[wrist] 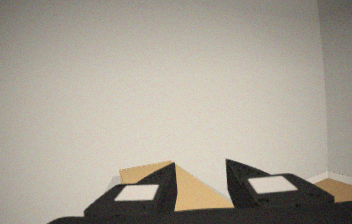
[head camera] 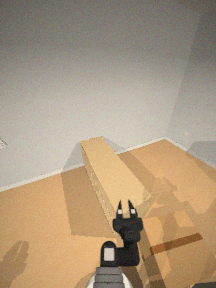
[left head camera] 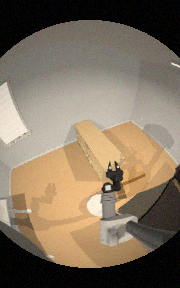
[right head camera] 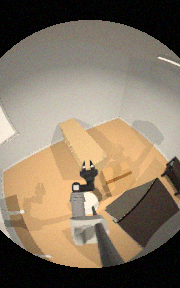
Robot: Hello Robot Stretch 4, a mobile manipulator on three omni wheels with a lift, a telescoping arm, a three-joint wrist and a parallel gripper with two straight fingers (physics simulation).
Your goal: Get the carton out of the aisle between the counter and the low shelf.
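Places are measured from the robot's base along level axes (x right, y ahead, z up), in millimetres.
Pixels of known places: gripper, fingertip midpoint: (wrist: 201, 175) (head camera: 124, 200) (left head camera: 111, 160) (right head camera: 86, 159); robot's base, link origin: (left head camera: 98, 204) (right head camera: 86, 202).
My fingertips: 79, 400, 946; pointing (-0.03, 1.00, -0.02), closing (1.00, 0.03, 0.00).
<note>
Ahead of a thing's pixels: the offset from my fingertips to its top centre, as dx, dy, dz. "spot": to the spot under its first point. Level surfaces: height alone.
The carton {+487, -74, -566} (head camera: 176, 244) (left head camera: 134, 178) (right head camera: 119, 177) is a low orange-tan box with a brown tape strip, on the floor between a long pale wooden block {spot: -17, +538, -363} (head camera: 115, 170) (left head camera: 97, 142) (right head camera: 80, 140) and a dark brown unit (left head camera: 155, 210) (right head camera: 147, 215). I cannot tell which of these is the counter and which the low shelf. My gripper (head camera: 125, 202) (left head camera: 114, 163) (right head camera: 89, 162) (wrist: 201, 175) is open and empty, left of the carton in the head views, over the pale block's near end. Part of that block (wrist: 192, 190) shows between the fingers in the wrist view; the carton does not show there.
A small dark table {dz -823} (right head camera: 173, 175) stands at the right. A white disc (left head camera: 95, 205) (right head camera: 91, 202) lies on the floor near my arm. Grey walls stand behind the pale block and at the right. A white panel (left head camera: 12, 115) (right head camera: 6, 130) is on the left wall.
</note>
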